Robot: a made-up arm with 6 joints.
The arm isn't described. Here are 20 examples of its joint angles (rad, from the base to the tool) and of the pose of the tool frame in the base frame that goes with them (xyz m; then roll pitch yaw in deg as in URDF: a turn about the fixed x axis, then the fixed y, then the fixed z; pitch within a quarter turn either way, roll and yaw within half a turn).
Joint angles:
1: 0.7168 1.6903 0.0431 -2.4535 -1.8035 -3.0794
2: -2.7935 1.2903 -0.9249 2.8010 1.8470 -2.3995
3: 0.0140 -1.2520 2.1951 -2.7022 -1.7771 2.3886
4: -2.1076 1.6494 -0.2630 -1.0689 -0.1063 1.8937
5: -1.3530 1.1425 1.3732 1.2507 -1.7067 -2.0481
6: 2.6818 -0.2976 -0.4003 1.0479 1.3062 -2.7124
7: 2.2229 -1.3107 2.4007 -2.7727 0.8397 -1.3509
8: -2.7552 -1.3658 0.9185 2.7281 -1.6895 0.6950
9: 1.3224 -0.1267 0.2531 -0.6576 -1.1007 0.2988
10: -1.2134 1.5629 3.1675 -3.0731 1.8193 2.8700
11: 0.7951 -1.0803 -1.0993 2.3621 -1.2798 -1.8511
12: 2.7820 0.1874 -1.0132 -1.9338 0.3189 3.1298
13: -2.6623 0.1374 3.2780 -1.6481 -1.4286 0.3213
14: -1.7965 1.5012 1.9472 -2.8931 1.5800 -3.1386
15: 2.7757 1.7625 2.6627 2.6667 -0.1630 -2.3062
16: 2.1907 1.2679 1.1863 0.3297 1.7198 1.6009
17: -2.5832 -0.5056 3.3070 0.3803 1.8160 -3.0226
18: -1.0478 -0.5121 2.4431 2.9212 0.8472 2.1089
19: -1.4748 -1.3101 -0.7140 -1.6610 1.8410 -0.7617
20: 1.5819 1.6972 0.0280 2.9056 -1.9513 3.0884
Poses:
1: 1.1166 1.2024 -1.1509 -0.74 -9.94 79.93
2: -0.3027 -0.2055 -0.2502 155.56 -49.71 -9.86
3: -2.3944 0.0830 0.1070 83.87 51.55 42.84
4: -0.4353 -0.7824 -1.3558 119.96 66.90 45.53
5: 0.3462 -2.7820 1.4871 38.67 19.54 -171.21
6: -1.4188 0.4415 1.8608 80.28 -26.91 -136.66
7: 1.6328 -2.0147 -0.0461 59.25 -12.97 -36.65
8: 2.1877 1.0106 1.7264 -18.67 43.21 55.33
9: 0.2472 1.5946 2.3881 23.43 29.17 114.38
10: 0.4984 -1.3877 2.0918 15.70 12.31 -73.42
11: 0.6397 0.3831 1.4485 -1.49 -42.52 -20.44
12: -1.0583 0.4855 0.0921 -116.05 67.75 108.68
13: 1.2953 0.3619 1.6292 -107.72 4.38 -54.36
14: -0.7137 -2.8008 1.2139 -27.83 61.45 -133.90
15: -2.2295 0.8765 1.8952 -13.67 -59.63 150.60
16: -1.7731 2.3300 1.2067 167.85 -70.85 -131.86
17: 1.2487 0.6613 0.3885 -166.37 33.68 -122.37
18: -1.0626 1.9348 2.0334 -97.41 -57.28 102.32
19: -0.2554 -0.1492 1.8304 165.95 12.81 175.33
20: 0.0425 1.6430 -1.1293 1.68 -16.31 77.56
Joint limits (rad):
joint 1: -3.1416..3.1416
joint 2: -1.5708..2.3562
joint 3: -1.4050..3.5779
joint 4: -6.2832..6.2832
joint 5: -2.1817..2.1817
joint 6: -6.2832..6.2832
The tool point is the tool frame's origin. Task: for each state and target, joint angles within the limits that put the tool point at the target. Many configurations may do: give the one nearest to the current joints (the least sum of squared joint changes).
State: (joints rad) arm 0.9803 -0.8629 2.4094 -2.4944 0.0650 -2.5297
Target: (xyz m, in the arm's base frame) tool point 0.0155 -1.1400 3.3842
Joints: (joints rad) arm 1.5639 -0.2869 1.7417 -2.4842 0.1369 -2.5297
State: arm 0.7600 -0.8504 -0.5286 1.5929 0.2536 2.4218
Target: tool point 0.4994 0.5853 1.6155
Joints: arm 0.7598 -1.1753 -0.9364 1.6145 0.2915 2.4218
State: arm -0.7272 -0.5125 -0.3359 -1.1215 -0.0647 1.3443
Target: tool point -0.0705 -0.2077 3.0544
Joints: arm -1.2201 -0.7770 0.1746 -1.2204 0.5509 1.3443
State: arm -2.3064 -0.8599 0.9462 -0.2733 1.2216 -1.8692
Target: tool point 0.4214 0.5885 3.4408
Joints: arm -2.2750 -0.4728 1.0589 -0.2664 0.9483 -1.8692
